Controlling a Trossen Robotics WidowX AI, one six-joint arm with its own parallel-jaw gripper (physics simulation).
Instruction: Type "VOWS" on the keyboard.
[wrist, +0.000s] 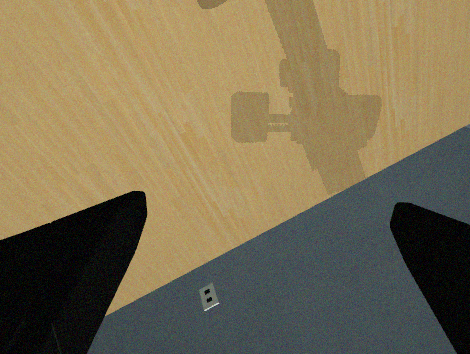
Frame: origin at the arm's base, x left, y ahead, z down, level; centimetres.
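Seen in the pictures: gripper, between the fingertips: (268, 208).
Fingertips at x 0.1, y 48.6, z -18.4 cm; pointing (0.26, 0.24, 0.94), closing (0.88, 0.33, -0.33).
A point is followed by its place in that frame.
My gripper (268, 208) @(x 0.1, y 48.6, z -18.4 cm) is open. Its two black fingers stand wide apart at the lower left and lower right of the wrist view, with nothing between them. The keyboard does not show in this view, so where the gripper is relative to it cannot be told.
A light wood surface (100, 125) @(x -11.5, y 53.1, z 14.8 cm) fills the upper left, with a shadow of the arm on it. Its straight edge runs diagonally up to the right. Beyond it is a blue-grey surface (310, 280), with a small pale plate with two dark slots (213, 293) at the lower middle.
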